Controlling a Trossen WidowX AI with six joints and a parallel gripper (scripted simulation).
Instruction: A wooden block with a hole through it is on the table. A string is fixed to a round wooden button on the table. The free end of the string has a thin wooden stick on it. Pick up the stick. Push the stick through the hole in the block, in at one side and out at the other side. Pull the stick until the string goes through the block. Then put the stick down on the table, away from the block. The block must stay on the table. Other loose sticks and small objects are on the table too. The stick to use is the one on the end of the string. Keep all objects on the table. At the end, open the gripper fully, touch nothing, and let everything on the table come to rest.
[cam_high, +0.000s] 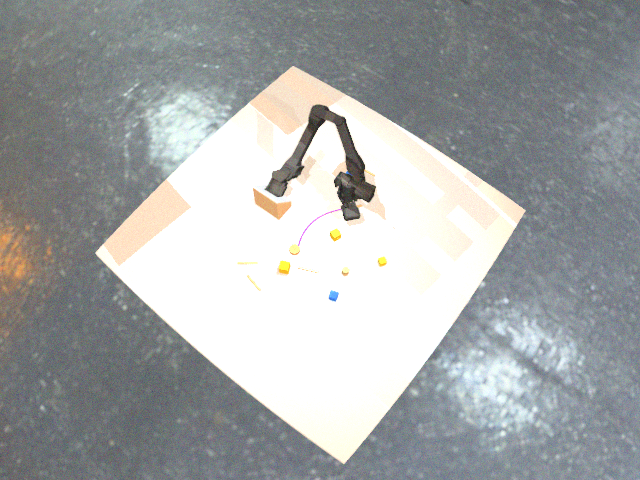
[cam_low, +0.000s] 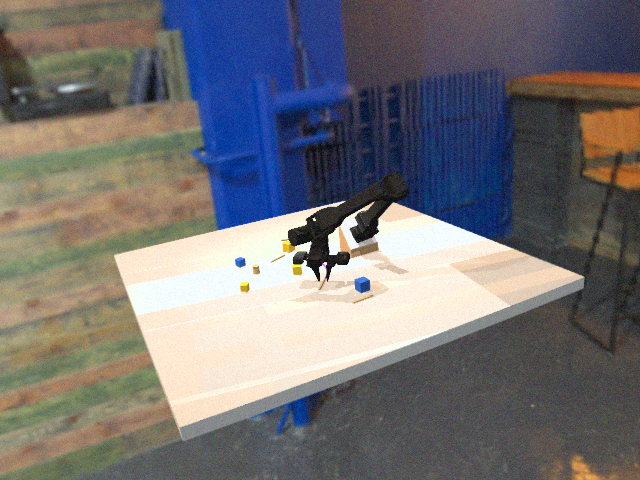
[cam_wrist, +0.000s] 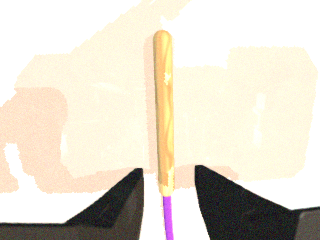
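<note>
My gripper tip is now 3 cm short of the yellow cube, 13 cm to the left of it and 1 cm below it. From my gripper tip the other things lie so: round wooden button 6 cm behind, 26 cm to the right; then small wooden cylinder 14 cm ahead, 23 cm to the right, 1 cm above.
</note>
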